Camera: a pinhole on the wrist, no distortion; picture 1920 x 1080 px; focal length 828.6 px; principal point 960.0 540.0 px. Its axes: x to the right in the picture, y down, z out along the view. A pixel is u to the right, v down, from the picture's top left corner.
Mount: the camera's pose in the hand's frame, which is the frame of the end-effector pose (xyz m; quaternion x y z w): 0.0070 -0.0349 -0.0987 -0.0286 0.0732 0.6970 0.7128
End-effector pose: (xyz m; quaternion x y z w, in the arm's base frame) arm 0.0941 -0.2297 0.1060 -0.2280 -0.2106 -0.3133 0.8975
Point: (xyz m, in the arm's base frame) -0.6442 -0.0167 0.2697
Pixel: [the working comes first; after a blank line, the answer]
In the camera's frame: -0.4286 0.5702 0.4283

outside the picture
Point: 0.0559 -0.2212 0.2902
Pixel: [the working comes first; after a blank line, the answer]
In the camera's frame: -0.0716 -0.0425 0.2564

729 403
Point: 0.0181 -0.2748 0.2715
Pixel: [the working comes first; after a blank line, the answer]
In the camera's frame: -0.1234 -0.0344 0.2127

480 406
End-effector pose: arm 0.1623 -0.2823 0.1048 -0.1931 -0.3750 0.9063 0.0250
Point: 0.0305 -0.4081 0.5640
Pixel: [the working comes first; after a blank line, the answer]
In the camera's frame: -0.2795 0.0879 0.4877

485 689
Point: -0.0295 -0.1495 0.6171
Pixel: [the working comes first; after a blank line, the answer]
In the camera's frame: -0.4868 -0.0122 0.3452

outside the picture
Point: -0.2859 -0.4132 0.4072
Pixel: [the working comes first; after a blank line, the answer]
In the camera's frame: -0.1968 -0.2514 0.5402

658 154
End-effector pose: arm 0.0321 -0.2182 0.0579 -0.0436 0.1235 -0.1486 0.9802
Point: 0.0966 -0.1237 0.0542
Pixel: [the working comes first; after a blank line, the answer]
In the camera's frame: 0.1256 -0.0140 0.1368

1720 455
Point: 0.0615 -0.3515 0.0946
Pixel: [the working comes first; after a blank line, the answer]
In the camera's frame: -0.1059 -0.0460 0.1242

254 233
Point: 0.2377 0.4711 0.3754
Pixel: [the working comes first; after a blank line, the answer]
In the camera's frame: 0.6299 0.1466 0.5804

1859 749
